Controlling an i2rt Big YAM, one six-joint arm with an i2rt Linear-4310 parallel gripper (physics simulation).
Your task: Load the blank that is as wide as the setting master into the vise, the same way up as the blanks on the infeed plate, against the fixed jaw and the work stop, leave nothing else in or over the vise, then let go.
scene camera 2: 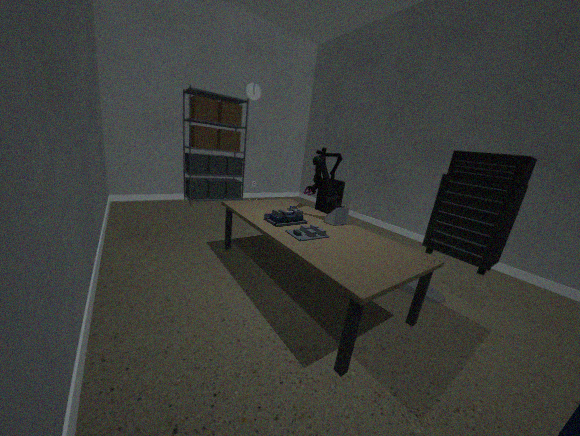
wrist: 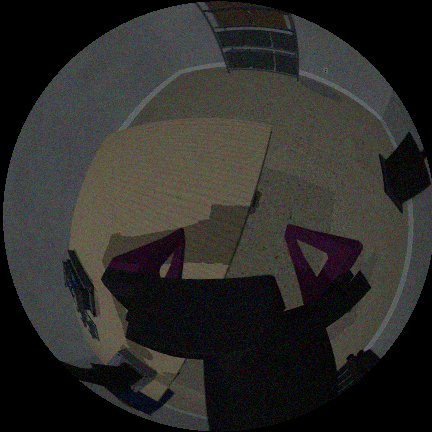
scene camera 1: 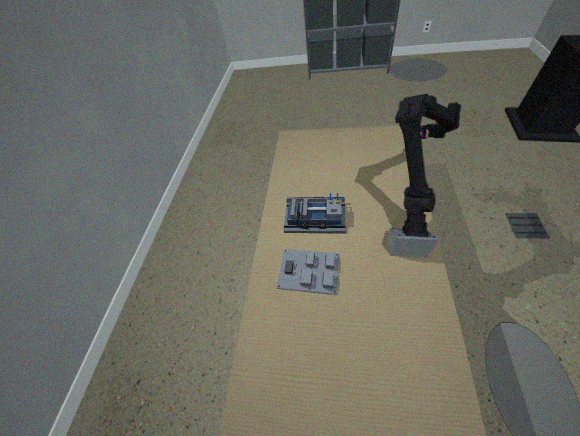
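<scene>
The vise (scene camera 1: 318, 215) (scene camera 2: 285, 217) (wrist: 80, 286) is blue and grey and stands on the table, with grey upright parts at its left and a grey block with two blue pins at its right in scene camera 1. Whether a blank is between its jaws is too small to tell. The infeed plate (scene camera 1: 289, 281) lies beside it with several light grey blanks (scene camera 1: 306, 277) (scene camera 1: 328, 279) and a darker block (scene camera 1: 289, 266). Their widths and which one is the setting master cannot be told. My gripper (scene camera 1: 423, 132) (scene camera 2: 309, 191) (wrist: 237, 232) is open and empty, high and away from vise and plate.
The arm's grey base (scene camera 1: 412, 245) (scene camera 2: 336, 216) stands on the table (scene camera 1: 350, 350) (scene camera 2: 382, 255), to the right of the vise in scene camera 1. A shelf rack stands by the far wall. A dark cabinet (scene camera 1: 552, 95) stands off the table's right side.
</scene>
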